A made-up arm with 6 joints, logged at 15 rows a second.
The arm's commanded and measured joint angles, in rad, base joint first. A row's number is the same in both.
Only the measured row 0 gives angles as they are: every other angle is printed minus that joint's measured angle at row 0.
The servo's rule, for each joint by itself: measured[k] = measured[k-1] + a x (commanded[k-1-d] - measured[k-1]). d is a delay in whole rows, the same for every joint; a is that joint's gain. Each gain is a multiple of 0.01, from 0.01 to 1. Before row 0 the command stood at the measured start. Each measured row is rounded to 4 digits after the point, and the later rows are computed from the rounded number. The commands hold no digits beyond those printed.
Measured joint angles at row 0: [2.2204 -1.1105 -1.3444 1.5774 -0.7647 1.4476]
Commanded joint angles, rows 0 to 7: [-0.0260 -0.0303 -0.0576 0.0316 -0.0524 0.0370]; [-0.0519 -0.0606 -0.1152 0.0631 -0.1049 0.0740]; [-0.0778 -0.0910 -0.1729 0.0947 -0.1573 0.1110]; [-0.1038 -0.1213 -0.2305 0.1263 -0.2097 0.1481]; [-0.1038 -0.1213 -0.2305 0.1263 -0.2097 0.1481]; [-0.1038 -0.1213 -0.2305 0.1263 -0.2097 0.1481]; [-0.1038 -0.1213 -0.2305 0.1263 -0.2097 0.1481]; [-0.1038 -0.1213 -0.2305 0.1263 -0.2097 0.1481]
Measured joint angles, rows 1 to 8: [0.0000 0.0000 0.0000 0.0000 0.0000 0.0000]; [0.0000 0.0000 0.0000 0.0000 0.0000 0.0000]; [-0.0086 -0.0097 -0.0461 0.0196 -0.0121 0.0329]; [-0.0229 -0.0260 -0.1014 0.0466 -0.0334 0.0695]; [-0.0410 -0.0468 -0.1586 0.0764 -0.0619 0.1064]; [-0.0617 -0.0706 -0.2161 0.1073 -0.0959 0.1435]; [-0.0756 -0.0868 -0.2276 0.1191 -0.1221 0.1476]; [-0.0849 -0.0978 -0.2299 0.1236 -0.1422 0.1480]
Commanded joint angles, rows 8 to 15: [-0.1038 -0.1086 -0.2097 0.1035 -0.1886 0.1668]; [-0.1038 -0.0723 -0.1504 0.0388 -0.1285 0.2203]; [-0.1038 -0.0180 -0.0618 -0.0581 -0.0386 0.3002]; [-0.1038 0.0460 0.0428 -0.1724 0.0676 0.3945]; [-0.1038 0.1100 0.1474 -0.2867 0.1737 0.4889]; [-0.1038 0.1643 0.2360 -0.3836 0.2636 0.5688]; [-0.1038 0.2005 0.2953 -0.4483 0.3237 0.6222]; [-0.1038 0.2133 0.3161 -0.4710 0.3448 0.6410]
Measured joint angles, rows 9 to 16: [-0.0911 -0.1053 -0.2304 0.1253 -0.1577 0.1481]; [-0.0953 -0.1104 -0.2305 0.1259 -0.1697 0.1481]; [-0.0981 -0.1098 -0.2139 0.1120 -0.1740 0.1647]; [-0.1000 -0.0978 -0.1631 0.0666 -0.1635 0.2142]; [-0.1013 -0.0723 -0.0821 -0.0107 -0.1348 0.2907]; [-0.1021 -0.0344 0.0178 -0.1110 -0.0882 0.3831]; [-0.1027 0.0118 0.1215 -0.2199 -0.0280 0.4773]; [-0.1031 0.0606 0.2131 -0.3214 0.0391 0.5587]
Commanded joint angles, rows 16 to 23: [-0.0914 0.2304 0.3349 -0.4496 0.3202 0.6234]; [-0.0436 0.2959 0.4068 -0.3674 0.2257 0.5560]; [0.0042 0.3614 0.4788 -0.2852 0.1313 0.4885]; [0.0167 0.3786 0.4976 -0.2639 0.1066 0.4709]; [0.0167 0.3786 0.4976 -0.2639 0.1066 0.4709]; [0.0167 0.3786 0.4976 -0.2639 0.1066 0.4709]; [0.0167 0.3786 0.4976 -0.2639 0.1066 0.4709]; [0.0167 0.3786 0.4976 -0.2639 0.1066 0.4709]
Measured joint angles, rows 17 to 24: [-0.1033 0.1054 0.2789 -0.4001 0.1046 0.6152]; [-0.1035 0.1399 0.3087 -0.4441 0.1598 0.6382]; [-0.0995 0.1689 0.3297 -0.4475 0.1967 0.6250]; [-0.0811 0.2095 0.3914 -0.3978 0.2034 0.5636]; [-0.0530 0.2581 0.4613 -0.3280 0.1868 0.4968]; [-0.0300 0.2967 0.4903 -0.2883 0.1684 0.4737]; [-0.0146 0.3229 0.4961 -0.2732 0.1542 0.4712]; [-0.0043 0.3407 0.4973 -0.2674 0.1433 0.4709]
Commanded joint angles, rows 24 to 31: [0.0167 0.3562 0.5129 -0.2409 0.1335 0.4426]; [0.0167 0.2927 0.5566 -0.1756 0.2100 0.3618]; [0.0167 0.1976 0.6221 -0.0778 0.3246 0.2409]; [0.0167 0.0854 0.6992 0.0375 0.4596 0.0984]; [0.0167 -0.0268 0.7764 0.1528 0.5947 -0.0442]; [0.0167 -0.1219 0.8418 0.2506 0.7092 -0.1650]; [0.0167 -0.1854 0.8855 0.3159 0.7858 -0.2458]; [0.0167 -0.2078 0.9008 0.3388 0.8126 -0.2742]
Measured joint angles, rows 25 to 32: [0.0026 0.3528 0.4975 -0.2652 0.1349 0.4709]; [0.0073 0.3611 0.4976 -0.2644 0.1284 0.4709]; [0.0104 0.3595 0.5098 -0.2498 0.1296 0.4457]; [0.0125 0.3381 0.5472 -0.2038 0.1481 0.3710]; [0.0139 0.2931 0.6071 -0.1257 0.1887 0.2552]; [0.0148 0.2266 0.6808 -0.0245 0.2510 0.1156]; [0.0154 0.1455 0.7573 0.0854 0.3301 -0.0266]; [0.0158 0.0599 0.8249 0.1878 0.4173 -0.1498]
